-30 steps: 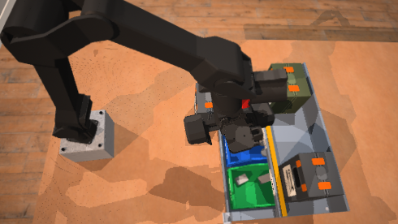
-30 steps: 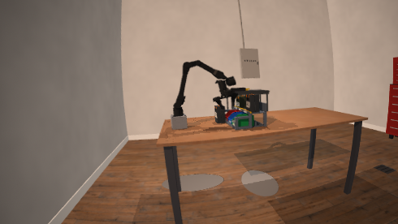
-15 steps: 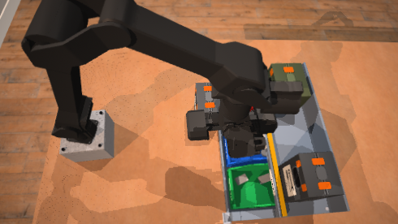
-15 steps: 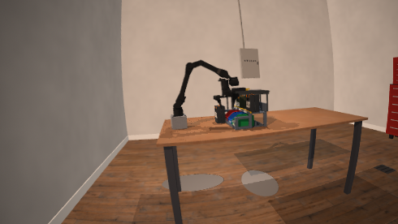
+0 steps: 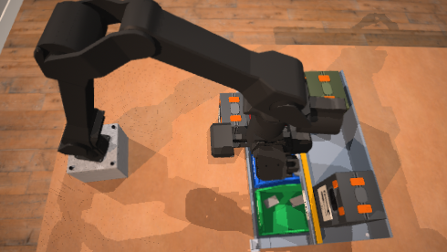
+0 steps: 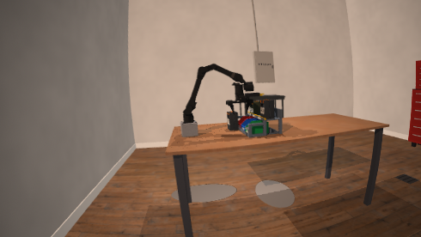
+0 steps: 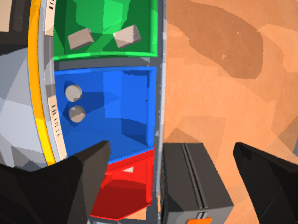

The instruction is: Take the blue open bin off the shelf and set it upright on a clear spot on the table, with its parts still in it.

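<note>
The blue open bin lies 80 mm ahead of my hand, 20 mm to the left of it and 120 mm below it. Round my hand: red bin (60 mm ahead, 130 mm to the left, 120 mm below); then green bin (100 mm ahead, 90 mm to the right, 120 mm below); then yellow rail (110 mm ahead, 20 mm to the left, 50 mm below).
</note>
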